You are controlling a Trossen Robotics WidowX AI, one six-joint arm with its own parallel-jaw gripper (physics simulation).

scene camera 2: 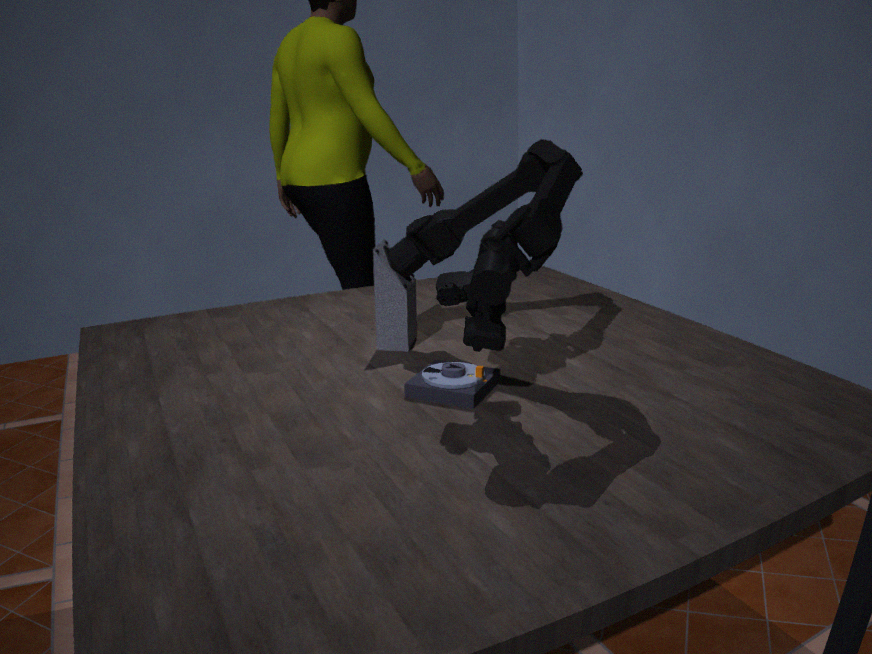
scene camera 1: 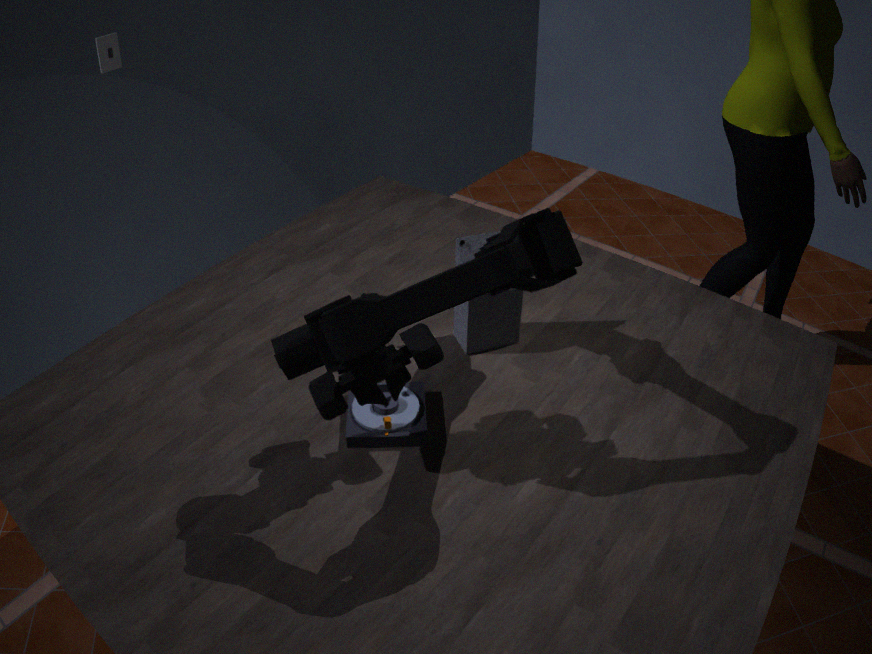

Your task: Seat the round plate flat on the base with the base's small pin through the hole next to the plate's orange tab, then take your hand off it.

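Frame: origin at the arm's base, x ahead, y left, z up, level; centimetres.
Seen in the pictures: gripper, fingertip midpoint: (scene camera 2: 476,348) (scene camera 1: 390,400); arm's base, link origin: (scene camera 2: 396,264).
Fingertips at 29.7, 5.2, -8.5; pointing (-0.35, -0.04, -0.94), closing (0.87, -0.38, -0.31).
Note:
Offsets run from my fingertips to a thing's top centre, as dx, dy, dz. "spot": to the spot under its first point. Level surfaces: height alone.
The round pale plate @(-1.9, -3.5, -3.0) (scene camera 1: 362,416) (scene camera 2: 436,380) lies on the dark square base @(-2.0, -3.4, -3.5) (scene camera 1: 387,442) (scene camera 2: 440,396) and looks flat and level. A grey round hub @(spot: -0.4, -4.2, -3.5) (scene camera 2: 452,370) stands at its middle. The plate's orange tab @(+1.0, +0.1, -3.0) (scene camera 1: 387,422) (scene camera 2: 480,371) is at the rim, towards the viewer in scene camera 1 and on the right in scene camera 2. The small pin and the hole by the tab are too small to make out. My gripper (scene camera 1: 385,402) (scene camera 2: 485,347) is nearly closed and empty. It points down above the plate, with a gap under it in scene camera 2, and partly covers the plate in scene camera 1.
A grey upright block (scene camera 1: 493,323) (scene camera 2: 394,316) stands behind the base, by the arm's mount. The arm's shadows lie across the wooden table @(dz -7.6) (scene camera 1: 633,549) (scene camera 2: 281,527). A person in a yellow-green top (scene camera 1: 781,84) (scene camera 2: 320,105) stands beyond the table's far edge.

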